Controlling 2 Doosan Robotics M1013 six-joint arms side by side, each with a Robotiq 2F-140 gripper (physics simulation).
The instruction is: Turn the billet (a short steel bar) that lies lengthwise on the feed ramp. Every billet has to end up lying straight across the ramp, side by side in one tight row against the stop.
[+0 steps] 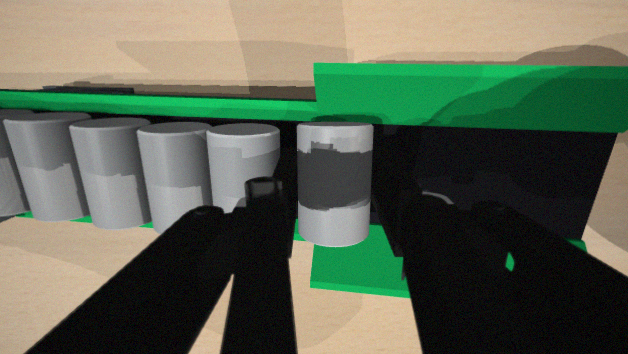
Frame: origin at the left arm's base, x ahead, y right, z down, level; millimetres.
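Seen in the pictures: left gripper, between the fingertips: (333,170).
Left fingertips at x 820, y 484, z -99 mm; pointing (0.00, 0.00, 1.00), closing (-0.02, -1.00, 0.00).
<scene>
Pixels of each thing's top centre, then the offset from my left fingertips to it. "pt": a spot on its surface instead. Level surfaces: height alone.
- grey steel billet, centre of its top: (336,196) dy +0, dx +3, dz -29 mm
- green-railed feed ramp, a spot on its surface: (400,92) pt dy -32, dx -43, dz -7 mm
- nearest billet, centre of its top: (238,192) dy +51, dx +8, dz -14 mm
- dark ramp bed, a spot on its surface: (540,175) pt dy -119, dx +3, dz +4 mm
- lower green rail, a spot on its surface: (350,270) pt dy -12, dx +62, dz -7 mm
- light wooden table surface, height of its surface: dz +99 mm
My left gripper (333,170) is shut on a grey steel billet (334,180), one finger on each side of it. The billet lies across the line of the green-railed feed ramp (400,92), near the step where the flared rail begins. Whether it touches the ramp's bed cannot be told. To its left, several billets lie crosswise side by side in a row; the nearest billet (227,162) is separated from the held one by a gap with the left finger at it. The stop does not show, nor does my right gripper.
The flared far rail runs to the right above the dark ramp bed (540,175). The lower green rail (350,270) shows below the held billet and between the fingers. A light wooden table surface (175,20) lies around the ramp, with shadows across it.
</scene>
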